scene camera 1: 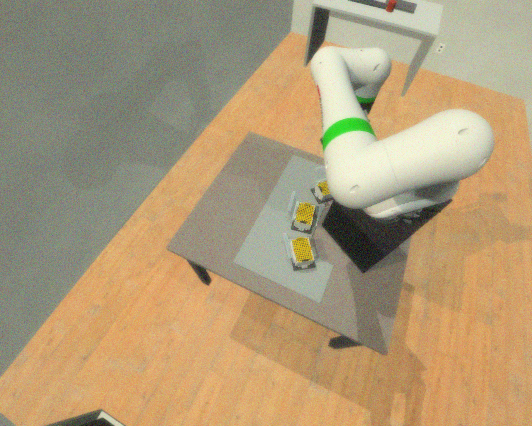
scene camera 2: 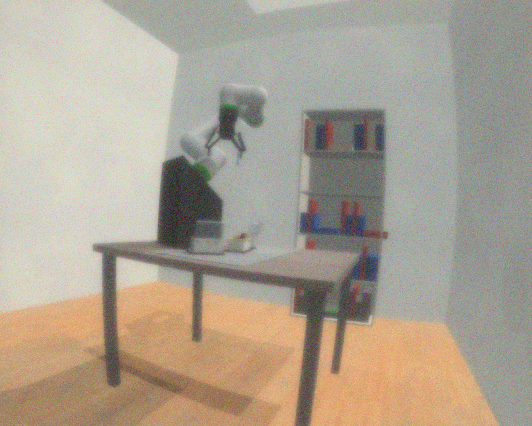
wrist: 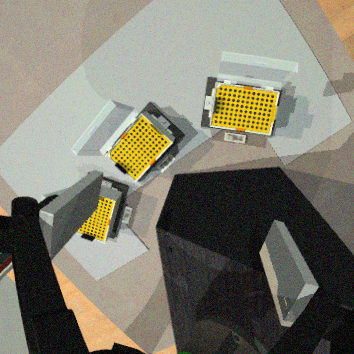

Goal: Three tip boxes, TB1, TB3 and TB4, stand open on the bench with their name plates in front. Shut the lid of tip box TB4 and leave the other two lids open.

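Frame: origin at the arm's base, x ahead, y left, z up, level; millimetres.
Seen in the pictures: gripper, fingertip midpoint: point(scene camera 2: 223, 164) point(wrist: 183, 213); arm's base, origin of the base link: point(scene camera 2: 191, 182).
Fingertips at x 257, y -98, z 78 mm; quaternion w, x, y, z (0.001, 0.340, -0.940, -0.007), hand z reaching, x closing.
Pixels of each thing's top centre, then the offset from my fingertips to it. Level surfaces: height alone.
- Tip box TB4, middle of its top: point(wrist: 244, 109) point(scene camera 1: 329, 185) dz -339, dx -10, dy -99 mm
- middle box, middle of its top: point(wrist: 136, 150) point(scene camera 1: 305, 211) dz -339, dx +44, dy +120 mm
- left box, middle of its top: point(wrist: 89, 219) point(scene camera 1: 302, 248) dz -339, dx -20, dy +310 mm
- pale mat, its level: dz -414 mm
- brown bench, its level: dz -416 mm
Tip box TB4 point(scene camera 1: 323, 190) point(scene camera 2: 207, 245) point(wrist: 245, 109) is the right one in the wrist view, yellow-racked, with its clear lid point(scene camera 2: 210, 229) point(wrist: 257, 66) standing open and its name plate point(wrist: 235, 137) opposite, lettering too small to read clearly. The arm partly covers it in scene camera 1. The middle box point(scene camera 1: 305, 215) point(wrist: 141, 146) and the left box point(scene camera 1: 302, 251) point(wrist: 102, 217) are also open; I cannot tell which is TB1 or TB3. A finger partly covers the left box. My gripper point(scene camera 2: 226, 152) point(wrist: 183, 213) is open and empty, high above the bench.
The black pedestal point(scene camera 1: 350, 235) point(scene camera 2: 177, 205) point(wrist: 225, 210) stands close beside the boxes on the plate side. The boxes stand on a pale mat point(scene camera 1: 265, 240) point(wrist: 170, 55) on the brown bench point(scene camera 1: 215, 210) point(scene camera 2: 300, 267). A bookshelf point(scene camera 2: 384, 175) stands behind.
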